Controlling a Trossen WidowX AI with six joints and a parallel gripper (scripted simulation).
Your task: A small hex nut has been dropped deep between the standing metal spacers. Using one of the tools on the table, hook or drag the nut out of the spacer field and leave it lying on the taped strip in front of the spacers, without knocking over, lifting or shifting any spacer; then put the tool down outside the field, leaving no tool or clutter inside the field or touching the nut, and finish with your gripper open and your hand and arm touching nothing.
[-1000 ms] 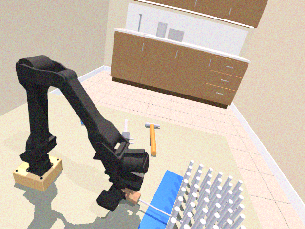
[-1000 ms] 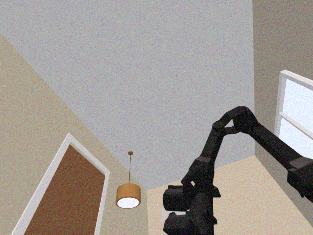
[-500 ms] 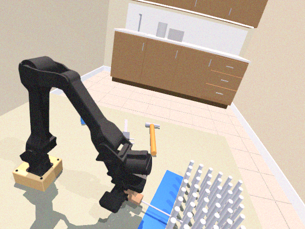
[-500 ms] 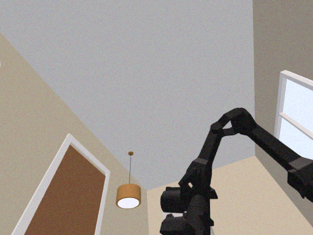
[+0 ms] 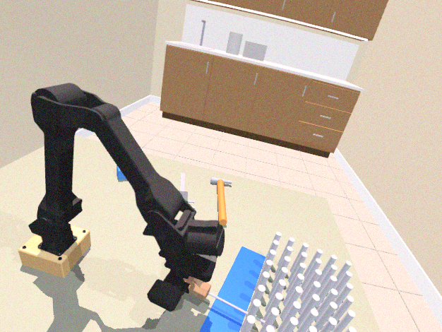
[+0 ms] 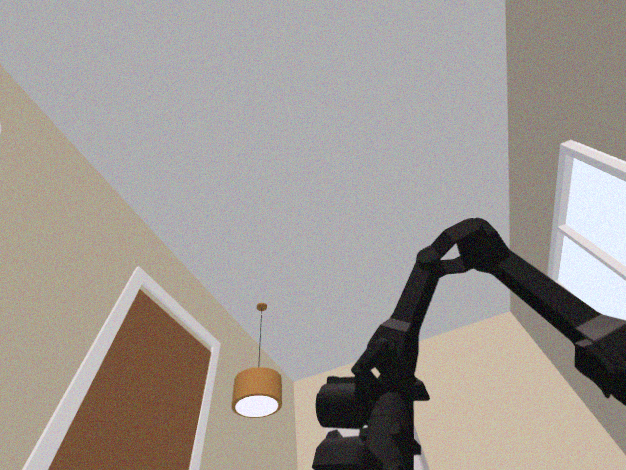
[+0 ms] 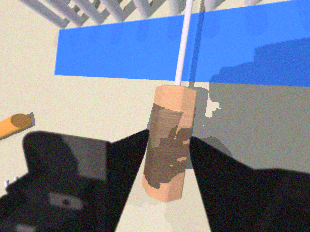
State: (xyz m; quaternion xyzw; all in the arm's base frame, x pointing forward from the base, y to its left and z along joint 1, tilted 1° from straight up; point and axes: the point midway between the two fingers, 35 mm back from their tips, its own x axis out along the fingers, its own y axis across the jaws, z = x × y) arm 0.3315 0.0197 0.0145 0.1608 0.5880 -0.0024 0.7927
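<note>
My gripper tip is 11 cm short of the blue taped strip, 3 cm above it and 2 cm to the right of it. The rest, counted from my gripper tip: hex nut 26 cm ahead, 5 cm to the right, 3 cm below; wooden-handled hook tool 10 cm ahead, 2 cm to the right; small wrench 48 cm to the left, 37 cm behind, 3 cm below.
</note>
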